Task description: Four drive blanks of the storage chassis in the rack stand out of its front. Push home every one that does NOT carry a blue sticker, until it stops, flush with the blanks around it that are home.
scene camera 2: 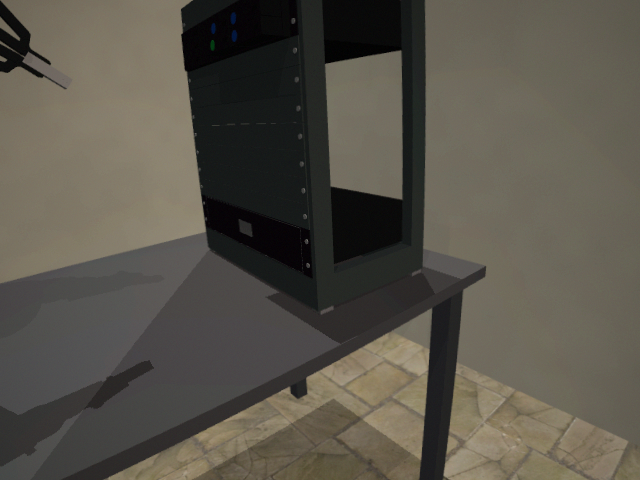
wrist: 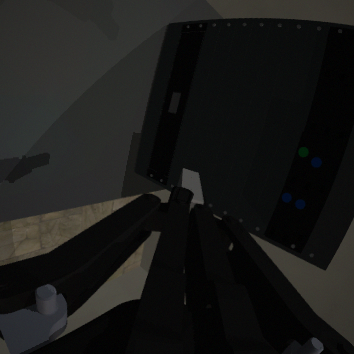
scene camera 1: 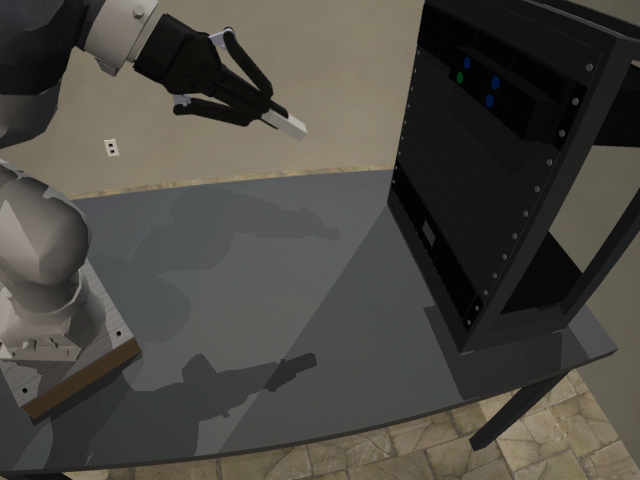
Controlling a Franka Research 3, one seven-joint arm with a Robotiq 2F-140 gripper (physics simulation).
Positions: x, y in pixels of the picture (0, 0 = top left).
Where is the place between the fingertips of my gripper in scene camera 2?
69, 84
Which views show the rack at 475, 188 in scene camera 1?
Scene camera 2, the wrist view and scene camera 1: all of them.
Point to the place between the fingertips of my gripper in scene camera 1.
302, 132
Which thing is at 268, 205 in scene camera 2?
A rack.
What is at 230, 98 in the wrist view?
A rack.
